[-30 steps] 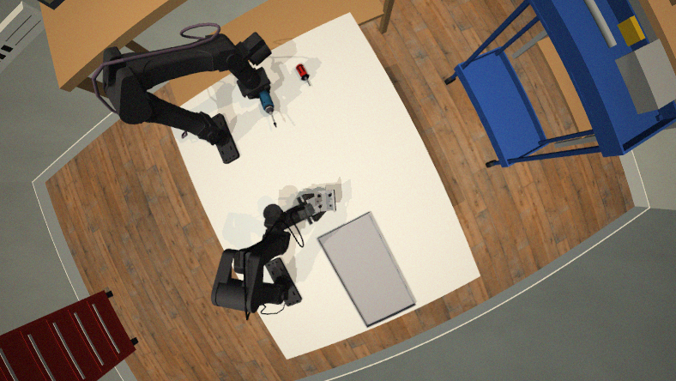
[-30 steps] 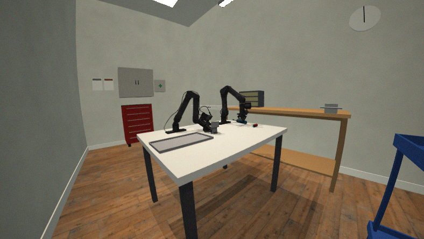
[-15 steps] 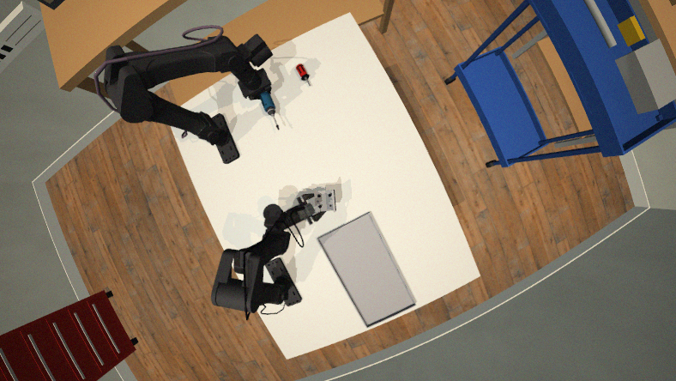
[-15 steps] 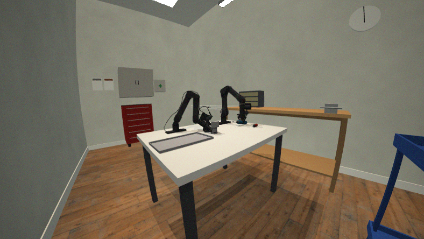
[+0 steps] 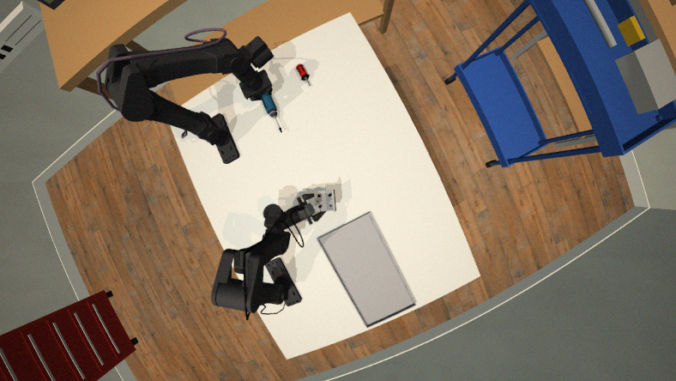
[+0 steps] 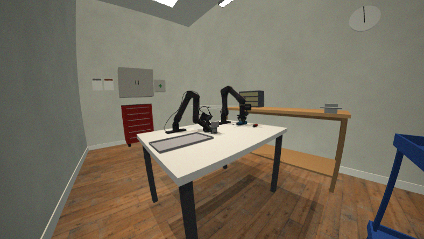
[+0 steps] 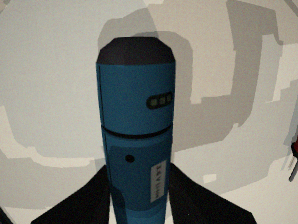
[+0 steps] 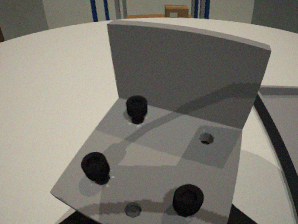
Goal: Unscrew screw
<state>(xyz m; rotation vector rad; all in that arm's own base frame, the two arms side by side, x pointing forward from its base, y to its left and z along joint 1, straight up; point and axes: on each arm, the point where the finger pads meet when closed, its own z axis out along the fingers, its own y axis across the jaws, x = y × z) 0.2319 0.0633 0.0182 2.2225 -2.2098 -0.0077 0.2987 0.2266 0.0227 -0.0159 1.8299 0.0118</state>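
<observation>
The grey bracket is 50 mm above my right hand. Round my right hand: flat grey tray (320 mm to the right, 40 mm ahead, 20 mm below); red-handled screwdriver (470 mm to the left, 110 mm ahead, 10 mm below).
</observation>
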